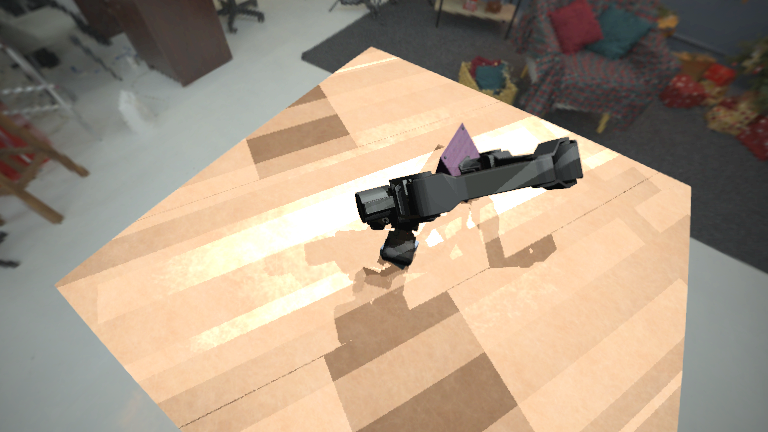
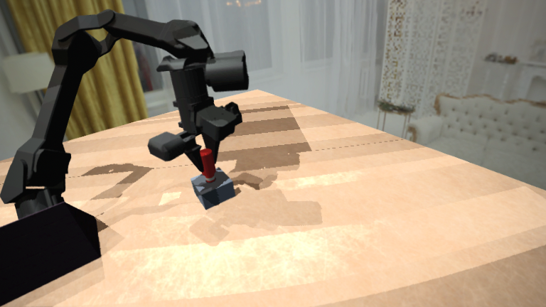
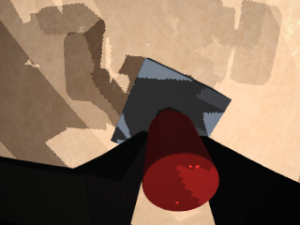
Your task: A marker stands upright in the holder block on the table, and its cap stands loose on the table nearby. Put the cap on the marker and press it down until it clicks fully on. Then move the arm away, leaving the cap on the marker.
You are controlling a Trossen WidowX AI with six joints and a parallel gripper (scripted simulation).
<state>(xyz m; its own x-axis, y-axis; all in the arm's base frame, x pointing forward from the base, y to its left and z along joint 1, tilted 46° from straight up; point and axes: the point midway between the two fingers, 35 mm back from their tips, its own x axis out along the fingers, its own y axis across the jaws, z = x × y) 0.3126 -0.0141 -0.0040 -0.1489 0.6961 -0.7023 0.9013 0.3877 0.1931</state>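
My gripper tip is right at the red marker. Round my gripper tip: red cap: 10 mm above.
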